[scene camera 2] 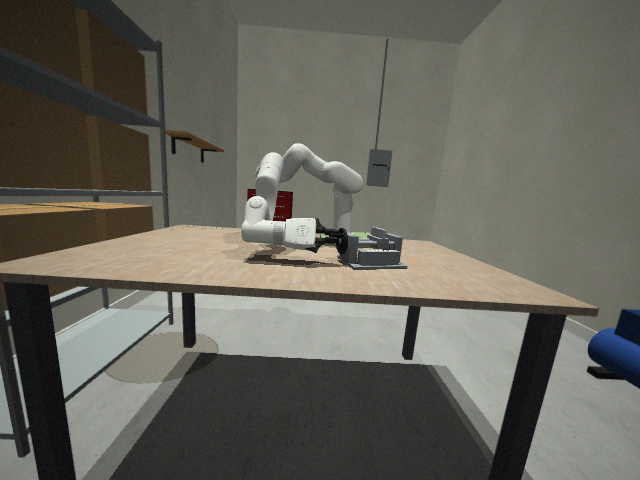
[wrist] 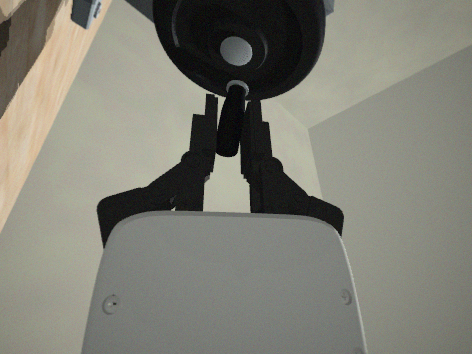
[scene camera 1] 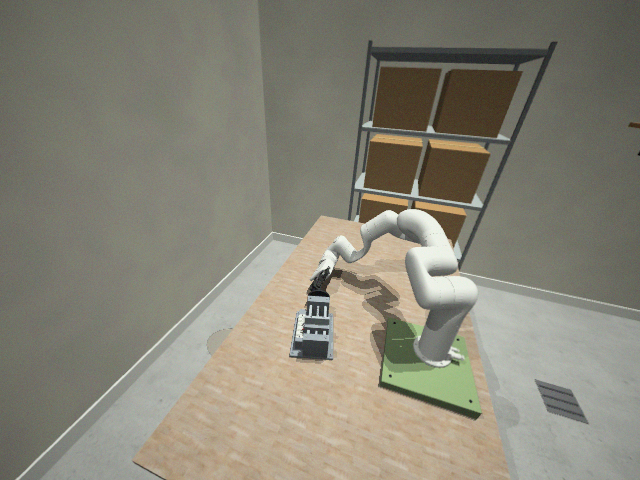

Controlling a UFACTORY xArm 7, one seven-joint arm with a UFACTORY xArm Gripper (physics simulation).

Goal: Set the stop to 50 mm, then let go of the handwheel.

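Places are measured from the arm's base along level axes (x ahead, y up, z right), in metres.
Pixels of known places: gripper, fingertip midpoint: (scene camera 2: 337, 236) (wrist: 230, 112) (scene camera 1: 314, 289); arm's base at its link origin: (scene camera 1: 431, 351).
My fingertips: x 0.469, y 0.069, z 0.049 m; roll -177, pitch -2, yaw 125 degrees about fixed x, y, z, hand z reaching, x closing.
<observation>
Ahead of a thing's pixels: the offset from my fingertips to its top centre. "spot": to the spot under its first point. Level surfaces: height alone.
The black handwheel {spot: dx -0.028, dy +0.012, dz -0.024 m} (scene camera 1: 318, 293) (scene camera 2: 342, 241) (wrist: 200, 55) is upright on the end of the grey stop fixture (scene camera 1: 331, 341) (scene camera 2: 378, 257). In the wrist view its black crank handle {dx +0.003, dy +0.012, dz +0.003 m} (wrist: 229, 130) points down toward the gripper body. My gripper (scene camera 1: 316, 288) (scene camera 2: 332, 236) (wrist: 230, 112) is shut on this handle, with one finger on each side. A grey crosspiece {dx -0.067, dy +0.030, dz -0.151 m} (scene camera 1: 316, 321) spans the rods of the fixture. A pale scale strip {spot: dx -0.016, dy -0.039, dz -0.174 m} (scene camera 1: 299, 330) with a small red mark runs along its side. The reading is too small to tell.
The fixture stands on the wooden table {dy -0.094 m} (scene camera 1: 320, 413) (scene camera 2: 206, 273). The arm's green base plate (scene camera 1: 403, 382) is to its right in scene camera 1. A shelf rack (scene camera 1: 439, 55) (scene camera 2: 162, 103) with brown boxes stands beyond the table.
</observation>
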